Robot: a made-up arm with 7 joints.
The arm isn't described. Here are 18 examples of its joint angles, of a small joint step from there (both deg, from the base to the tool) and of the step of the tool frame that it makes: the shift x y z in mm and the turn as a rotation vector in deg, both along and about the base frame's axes.
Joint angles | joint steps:
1: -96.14 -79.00 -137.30 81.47 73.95 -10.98 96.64 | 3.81 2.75 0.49 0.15 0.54 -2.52 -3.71
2: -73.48 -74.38 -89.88 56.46 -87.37 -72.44 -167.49 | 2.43 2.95 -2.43 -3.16 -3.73 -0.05 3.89
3: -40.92 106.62 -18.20 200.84 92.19 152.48 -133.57 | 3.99 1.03 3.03 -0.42 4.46 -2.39 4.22
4: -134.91 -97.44 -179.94 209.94 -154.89 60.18 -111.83 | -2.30 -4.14 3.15 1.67 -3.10 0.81 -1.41
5: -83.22 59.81 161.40 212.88 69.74 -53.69 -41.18 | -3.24 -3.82 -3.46 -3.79 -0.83 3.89 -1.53
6: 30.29 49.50 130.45 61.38 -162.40 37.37 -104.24 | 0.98 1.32 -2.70 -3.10 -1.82 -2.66 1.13
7: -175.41 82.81 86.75 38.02 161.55 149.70 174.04 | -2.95 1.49 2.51 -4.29 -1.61 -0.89 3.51
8: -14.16 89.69 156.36 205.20 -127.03 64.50 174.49 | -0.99 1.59 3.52 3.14 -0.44 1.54 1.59
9: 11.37 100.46 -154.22 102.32 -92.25 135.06 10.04 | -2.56 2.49 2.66 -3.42 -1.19 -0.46 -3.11
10: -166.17 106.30 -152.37 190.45 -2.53 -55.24 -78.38 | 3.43 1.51 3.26 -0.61 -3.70 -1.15 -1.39
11: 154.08 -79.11 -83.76 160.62 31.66 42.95 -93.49 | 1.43 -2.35 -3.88 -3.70 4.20 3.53 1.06
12: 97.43 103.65 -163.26 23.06 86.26 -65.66 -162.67 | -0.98 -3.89 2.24 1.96 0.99 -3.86 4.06
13: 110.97 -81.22 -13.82 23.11 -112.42 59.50 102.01 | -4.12 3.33 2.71 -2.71 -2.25 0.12 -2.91
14: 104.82 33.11 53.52 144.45 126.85 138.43 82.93 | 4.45 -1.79 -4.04 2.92 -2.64 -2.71 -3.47
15: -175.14 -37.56 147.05 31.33 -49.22 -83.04 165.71 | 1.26 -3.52 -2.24 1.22 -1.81 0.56 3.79
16: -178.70 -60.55 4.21 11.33 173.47 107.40 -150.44 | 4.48 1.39 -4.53 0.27 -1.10 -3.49 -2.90
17: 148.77 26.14 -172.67 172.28 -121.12 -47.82 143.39 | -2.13 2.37 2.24 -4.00 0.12 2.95 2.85
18: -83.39 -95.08 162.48 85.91 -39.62 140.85 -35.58 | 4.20 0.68 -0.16 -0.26 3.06 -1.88 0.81
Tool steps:
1: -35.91 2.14 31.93 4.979 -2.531 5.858
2: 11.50 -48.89 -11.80 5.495 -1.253 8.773
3: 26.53 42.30 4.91 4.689 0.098 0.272
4: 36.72 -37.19 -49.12 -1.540 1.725 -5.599
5: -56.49 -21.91 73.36 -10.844 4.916 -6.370
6: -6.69 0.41 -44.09 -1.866 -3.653 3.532
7: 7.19 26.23 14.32 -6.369 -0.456 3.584
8: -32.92 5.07 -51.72 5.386 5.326 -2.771
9: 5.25 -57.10 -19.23 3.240 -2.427 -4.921
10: 26.68 -36.01 -12.55 0.662 -1.020 5.532
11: 21.04 65.31 -46.13 1.022 2.127 8.603
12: 20.98 -0.71 14.63 -2.240 -1.888 -1.018
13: -20.81 16.17 -22.28 -6.315 -8.398 -4.331
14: -17.56 -40.00 18.78 1.350 0.866 -3.062
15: 1.42 -3.50 -23.89 1.013 4.768 -0.020
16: -15.12 13.81 -6.70 -2.282 -4.275 -0.811
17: 3.20 20.69 2.39 2.274 1.403 2.629
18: -29.75 8.88 -0.67 2.831 0.685 2.266
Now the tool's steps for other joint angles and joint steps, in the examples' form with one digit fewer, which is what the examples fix.
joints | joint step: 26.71 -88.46 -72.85 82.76 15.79 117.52 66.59 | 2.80 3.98 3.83 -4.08 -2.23 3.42 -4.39
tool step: 54.2 46.4 36.9 -9.59 1.06 9.58
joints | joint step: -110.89 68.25 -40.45 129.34 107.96 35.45 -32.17 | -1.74 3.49 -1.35 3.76 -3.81 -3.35 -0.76
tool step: -22.5 9.3 -16.7 4.41 6.21 -1.25
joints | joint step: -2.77 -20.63 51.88 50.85 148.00 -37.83 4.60 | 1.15 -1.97 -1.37 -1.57 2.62 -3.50 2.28
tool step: -20.1 -13.7 -1.6 0.49 1.52 -5.68
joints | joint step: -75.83 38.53 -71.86 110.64 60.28 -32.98 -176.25 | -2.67 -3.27 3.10 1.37 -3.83 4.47 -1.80
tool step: -21.7 12.3 22.3 3.59 -1.43 0.98
